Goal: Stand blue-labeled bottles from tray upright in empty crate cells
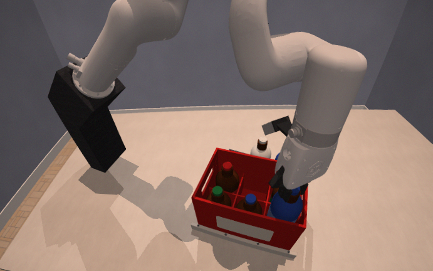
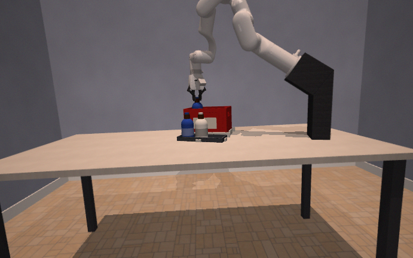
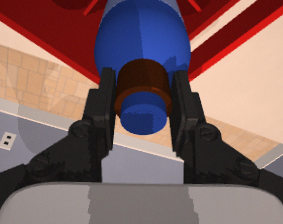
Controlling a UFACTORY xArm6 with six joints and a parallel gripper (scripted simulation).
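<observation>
Now: hand 16 cm above the crate, 9 cm to the right of it and 4 cm past it. From my hand the other things lie so: dark tray: 23 cm to the left, 23 cm below, 8 cm ahead; white-labeled bottle: 23 cm to the left, 15 cm below, 8 cm ahead.
</observation>
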